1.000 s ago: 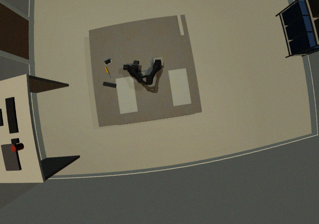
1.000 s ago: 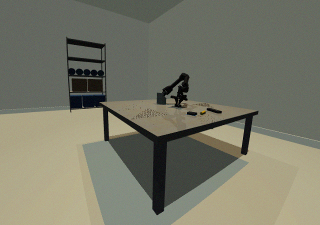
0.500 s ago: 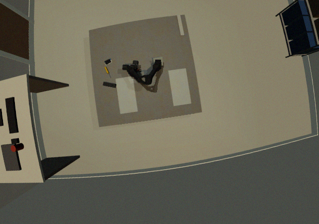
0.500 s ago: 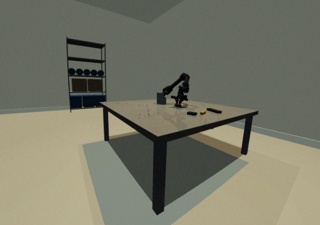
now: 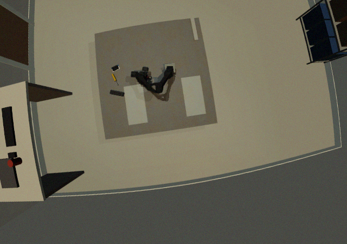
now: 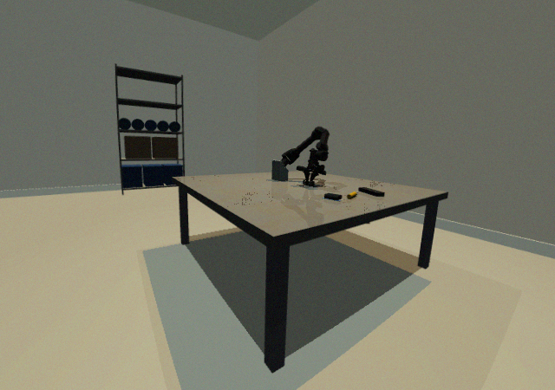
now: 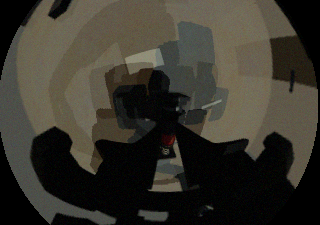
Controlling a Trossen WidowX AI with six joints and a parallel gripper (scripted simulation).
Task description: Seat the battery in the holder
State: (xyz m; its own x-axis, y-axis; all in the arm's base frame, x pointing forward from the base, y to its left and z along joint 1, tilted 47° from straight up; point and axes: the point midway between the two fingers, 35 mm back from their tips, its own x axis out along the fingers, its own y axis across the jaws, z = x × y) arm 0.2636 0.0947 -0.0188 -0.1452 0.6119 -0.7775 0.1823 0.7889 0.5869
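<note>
Right now the battery is 1 cm above my gripper tip. Round my gripper tip: yellow screwdriver (36 cm ahead, 1 cm to the left); then flat black bar (35 cm ahead, 16 cm to the left, 1 cm above).
</note>
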